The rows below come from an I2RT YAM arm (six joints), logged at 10 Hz.
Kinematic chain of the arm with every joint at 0, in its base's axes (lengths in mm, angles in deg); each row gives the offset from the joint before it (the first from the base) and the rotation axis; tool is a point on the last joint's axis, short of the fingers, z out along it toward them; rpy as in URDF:
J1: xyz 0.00 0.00 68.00 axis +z
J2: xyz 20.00 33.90 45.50 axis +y
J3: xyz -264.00 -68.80 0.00 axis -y
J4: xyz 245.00 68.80 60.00 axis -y
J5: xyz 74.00 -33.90 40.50 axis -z
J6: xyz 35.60 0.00 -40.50 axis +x
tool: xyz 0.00 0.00 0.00 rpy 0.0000 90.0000 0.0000
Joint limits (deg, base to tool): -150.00..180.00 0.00..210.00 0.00..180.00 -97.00..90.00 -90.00..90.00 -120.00..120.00
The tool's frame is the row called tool.
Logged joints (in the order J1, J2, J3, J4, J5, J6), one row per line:
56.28, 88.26, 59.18, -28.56, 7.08, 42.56
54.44, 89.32, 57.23, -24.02, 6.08, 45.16
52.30, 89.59, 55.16, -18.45, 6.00, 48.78
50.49, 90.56, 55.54, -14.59, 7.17, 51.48
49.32, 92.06, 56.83, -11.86, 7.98, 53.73
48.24, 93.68, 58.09, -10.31, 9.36, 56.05
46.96, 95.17, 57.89, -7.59, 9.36, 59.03
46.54, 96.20, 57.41, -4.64, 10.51, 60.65
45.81, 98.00, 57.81, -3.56, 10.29, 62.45
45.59, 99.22, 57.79, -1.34, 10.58, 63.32
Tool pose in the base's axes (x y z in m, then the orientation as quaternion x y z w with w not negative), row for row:
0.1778, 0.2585, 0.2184, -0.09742, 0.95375, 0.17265, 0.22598
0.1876, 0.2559, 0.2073, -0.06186, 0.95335, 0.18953, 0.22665
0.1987, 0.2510, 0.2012, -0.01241, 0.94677, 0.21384, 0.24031
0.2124, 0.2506, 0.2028, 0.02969, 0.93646, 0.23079, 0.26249
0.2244, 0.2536, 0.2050, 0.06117, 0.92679, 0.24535, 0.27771
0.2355, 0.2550, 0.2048, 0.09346, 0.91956, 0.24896, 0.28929
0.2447, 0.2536, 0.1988, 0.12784, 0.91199, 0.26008, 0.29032
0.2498, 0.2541, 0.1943, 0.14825, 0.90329, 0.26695, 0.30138
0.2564, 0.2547, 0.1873, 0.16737, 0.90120, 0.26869, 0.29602
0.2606, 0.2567, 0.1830, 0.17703, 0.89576, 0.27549, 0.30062
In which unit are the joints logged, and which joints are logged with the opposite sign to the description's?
The joints are logged in degrees. Opposite sign: none.
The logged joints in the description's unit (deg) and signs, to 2 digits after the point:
56.28, 88.26, 59.18, -28.56, 7.08, 42.56
54.44, 89.32, 57.23, -24.02, 6.08, 45.16
52.30, 89.59, 55.16, -18.45, 6.00, 48.78
50.49, 90.56, 55.54, -14.59, 7.17, 51.48
49.32, 92.06, 56.83, -11.86, 7.98, 53.73
48.24, 93.68, 58.09, -10.31, 9.36, 56.05
46.96, 95.17, 57.89, -7.59, 9.36, 59.03
46.54, 96.20, 57.41, -4.64, 10.51, 60.65
45.81, 98.00, 57.81, -3.56, 10.29, 62.45
45.59, 99.22, 57.79, -1.34, 10.58, 63.32

